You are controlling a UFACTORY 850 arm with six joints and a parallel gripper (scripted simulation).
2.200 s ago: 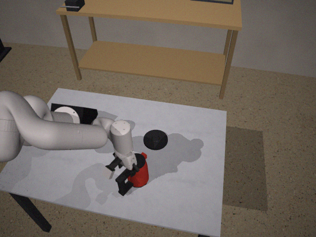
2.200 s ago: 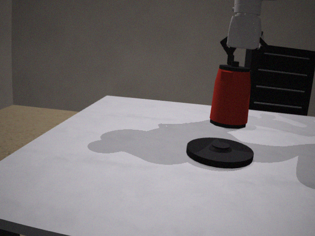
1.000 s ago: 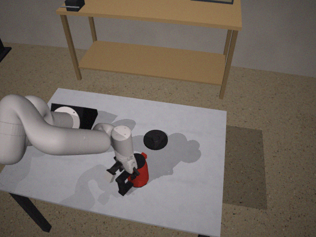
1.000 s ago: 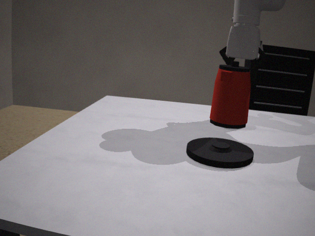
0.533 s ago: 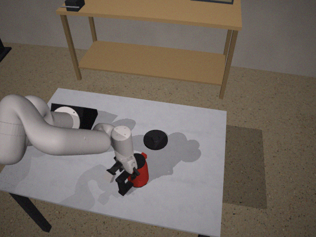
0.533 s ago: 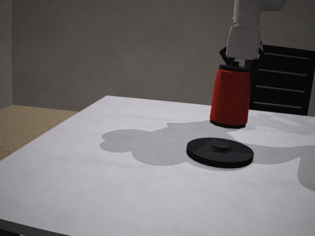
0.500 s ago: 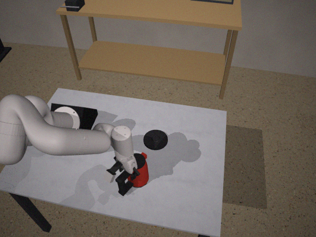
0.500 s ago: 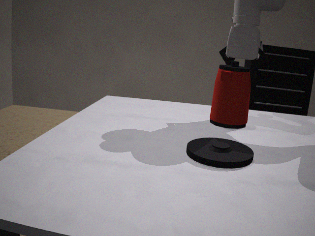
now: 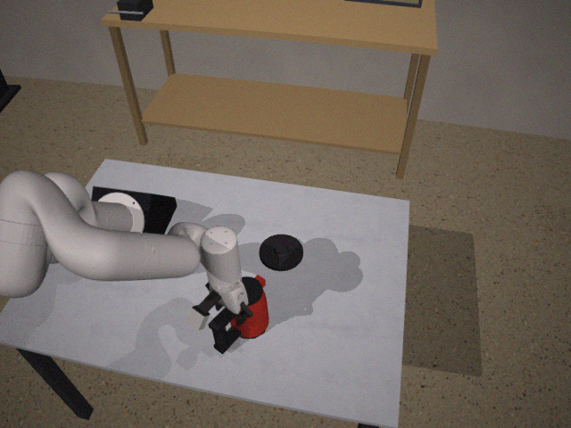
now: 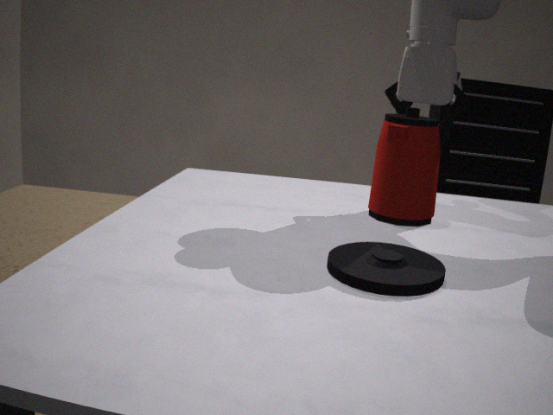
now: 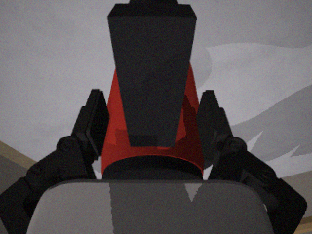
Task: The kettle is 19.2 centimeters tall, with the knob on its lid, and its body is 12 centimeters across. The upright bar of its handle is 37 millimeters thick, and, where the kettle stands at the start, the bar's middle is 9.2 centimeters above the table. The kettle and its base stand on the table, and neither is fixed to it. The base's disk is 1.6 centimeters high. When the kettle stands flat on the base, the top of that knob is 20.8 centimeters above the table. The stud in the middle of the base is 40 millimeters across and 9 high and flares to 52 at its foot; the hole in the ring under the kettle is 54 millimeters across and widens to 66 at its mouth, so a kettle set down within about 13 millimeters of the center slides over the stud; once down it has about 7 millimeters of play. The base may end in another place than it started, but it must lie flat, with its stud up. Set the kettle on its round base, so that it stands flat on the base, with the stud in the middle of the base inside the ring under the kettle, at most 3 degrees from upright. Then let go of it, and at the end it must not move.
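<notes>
Right now the red kettle is 5 cm below my hand, 3 cm to the left of it and 2 cm ahead of it. Also, from my hand: round black base (33 cm to the left, 14 cm below, 11 cm ahead).
</notes>
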